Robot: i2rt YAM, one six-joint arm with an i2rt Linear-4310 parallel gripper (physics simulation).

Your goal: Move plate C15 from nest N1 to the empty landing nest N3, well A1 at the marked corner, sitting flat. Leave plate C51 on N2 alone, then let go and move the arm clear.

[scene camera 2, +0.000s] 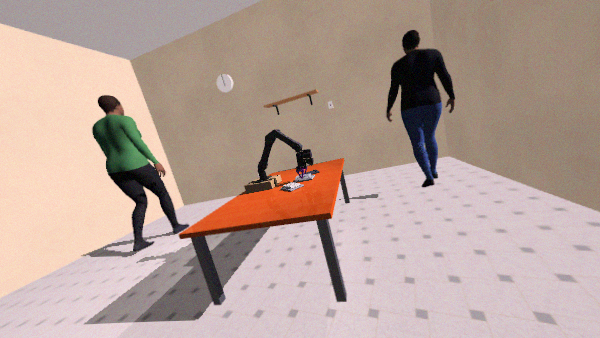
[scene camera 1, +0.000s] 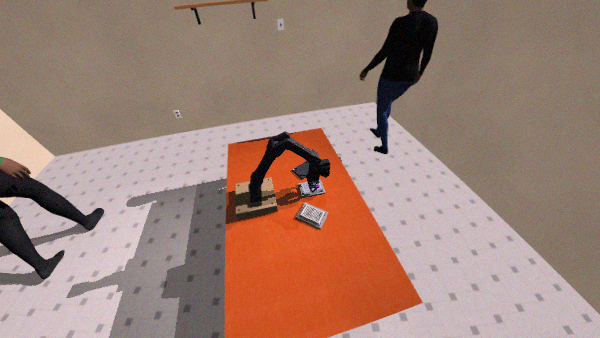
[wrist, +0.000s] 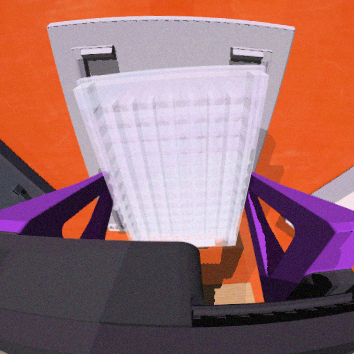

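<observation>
My gripper (scene camera 1: 313,184) (scene camera 2: 301,172) (wrist: 178,177) has purple fingers and is shut on plate C15 (scene camera 1: 311,189) (wrist: 175,151), a clear well plate, gripping its two long sides. The plate hangs just above the light grey landing nest N3 (wrist: 168,36), roughly lined up with it; I cannot tell whether it touches. The nest's two far corner stops (wrist: 98,57) show beyond the plate's edge. The empty dark nest N1 (scene camera 1: 301,170) (wrist: 15,182) lies behind and to the left. Plate C51 (scene camera 1: 312,214) (scene camera 2: 292,186) sits on nest N2, whose corner shows in the wrist view (wrist: 337,189).
The arm stands on a wooden base block (scene camera 1: 256,204) (scene camera 2: 262,184) on the orange table (scene camera 1: 293,273) (scene camera 2: 285,206). One person in black (scene camera 1: 402,54) (scene camera 2: 419,96) walks beyond the table. Another person in green (scene camera 2: 123,147) stands at the left.
</observation>
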